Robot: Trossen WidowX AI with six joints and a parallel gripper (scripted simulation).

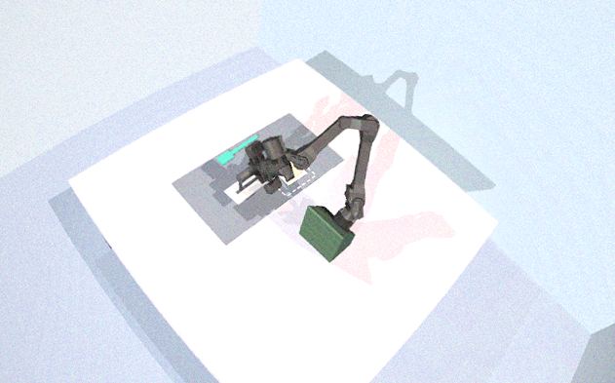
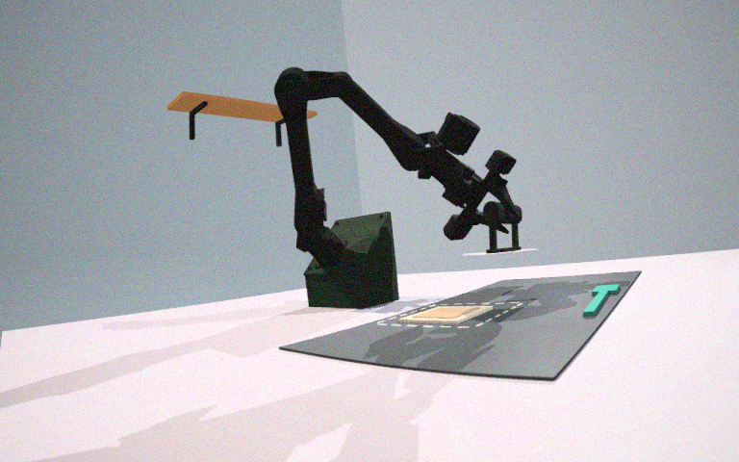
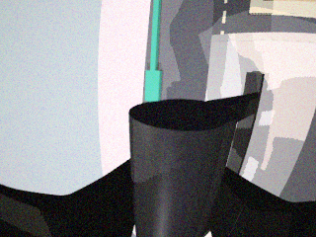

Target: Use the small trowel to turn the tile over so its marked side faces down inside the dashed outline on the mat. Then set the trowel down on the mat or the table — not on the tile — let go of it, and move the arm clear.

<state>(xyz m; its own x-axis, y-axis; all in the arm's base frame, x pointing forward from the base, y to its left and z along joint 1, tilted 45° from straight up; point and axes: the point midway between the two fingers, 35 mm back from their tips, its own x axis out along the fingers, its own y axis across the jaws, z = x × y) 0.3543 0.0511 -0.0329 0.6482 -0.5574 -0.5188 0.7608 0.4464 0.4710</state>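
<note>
Right now the grey mat is 14 cm below my gripper tip, 10 cm to the right of it and 2 cm ahead of it. The rest, counted from my gripper tip: white tile 18 cm to the right, 12 cm below, 6 cm behind; then teal t-shaped tool 16 cm ahead, 12 cm below, 9 cm to the right.
</note>
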